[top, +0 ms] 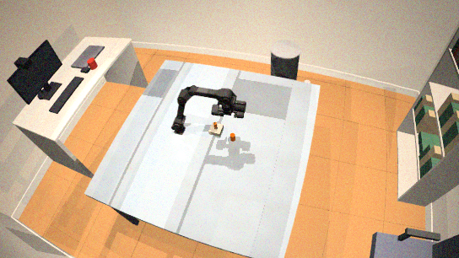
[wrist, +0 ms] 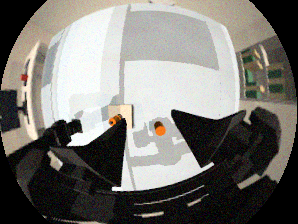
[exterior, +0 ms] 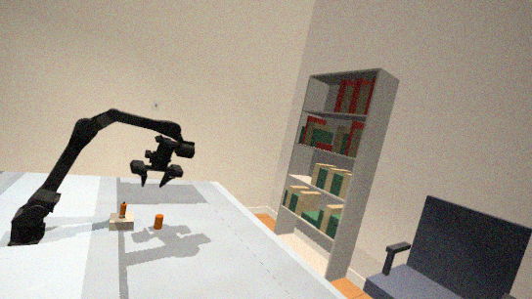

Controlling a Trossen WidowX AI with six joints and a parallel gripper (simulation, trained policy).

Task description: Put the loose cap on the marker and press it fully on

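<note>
Right now the orange cap is 4 cm ahead of my gripper tip, 6 cm to the right of it and 12 cm below it. Round my gripper tip: orange marker (9 cm behind, 3 cm to the right, 8 cm below); holder block (9 cm behind, 3 cm to the right, 13 cm below).
</note>
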